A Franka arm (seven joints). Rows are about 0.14 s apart.
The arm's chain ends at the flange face. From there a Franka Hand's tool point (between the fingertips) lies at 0.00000 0.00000 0.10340 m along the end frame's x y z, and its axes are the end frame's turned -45 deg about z.
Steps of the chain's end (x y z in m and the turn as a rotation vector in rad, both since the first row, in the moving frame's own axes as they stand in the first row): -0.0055, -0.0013, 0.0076, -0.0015, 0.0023, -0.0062; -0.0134, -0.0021, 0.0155, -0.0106, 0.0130, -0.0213; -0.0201, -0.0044, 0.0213, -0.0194, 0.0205, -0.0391; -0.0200, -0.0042, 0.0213, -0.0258, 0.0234, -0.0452; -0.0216, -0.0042, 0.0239, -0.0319, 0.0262, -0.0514; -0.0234, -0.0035, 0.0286, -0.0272, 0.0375, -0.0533; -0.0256, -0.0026, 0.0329, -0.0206, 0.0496, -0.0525
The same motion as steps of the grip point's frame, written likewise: -0.0029, -0.0045, 0.0076, -0.0027, 0.0006, -0.0062; -0.0078, -0.0092, 0.0155, -0.0167, 0.0017, -0.0213; -0.0110, -0.0144, 0.0213, -0.0282, 0.0008, -0.0391; -0.0113, -0.0135, 0.0212, -0.0348, -0.0017, -0.0452; -0.0126, -0.0140, 0.0238, -0.0411, -0.0040, -0.0514; -0.0132, -0.0143, 0.0285, -0.0457, 0.0073, -0.0533; -0.0140, -0.0149, 0.0328, -0.0496, 0.0205, -0.0525
